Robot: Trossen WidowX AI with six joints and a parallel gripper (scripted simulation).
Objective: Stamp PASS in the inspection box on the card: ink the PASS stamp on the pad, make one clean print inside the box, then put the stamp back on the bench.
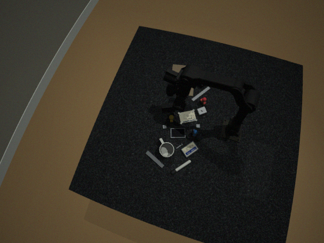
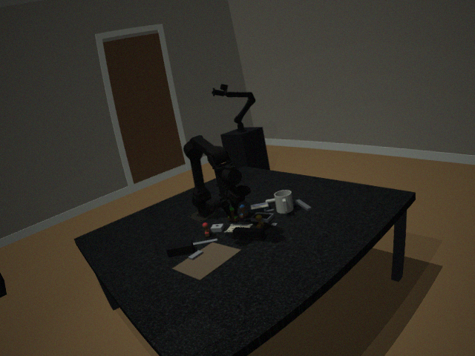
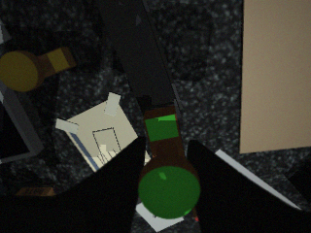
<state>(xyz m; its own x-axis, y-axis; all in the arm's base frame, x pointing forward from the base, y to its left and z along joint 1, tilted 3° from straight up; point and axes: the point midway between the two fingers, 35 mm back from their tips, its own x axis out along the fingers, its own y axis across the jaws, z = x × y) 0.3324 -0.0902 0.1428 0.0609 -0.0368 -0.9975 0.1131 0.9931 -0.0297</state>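
Right now the cream card is 100 mm below my gripper tip, 60 mm to the left of it and 60 mm behind it. The rest, counted from my gripper tip: yellow-knob stamp 100 mm to the left, 80 mm below, 40 mm ahead; red-knob stamp 140 mm behind, 80 mm below, 50 mm to the right; PASS stamp 10 mm below.
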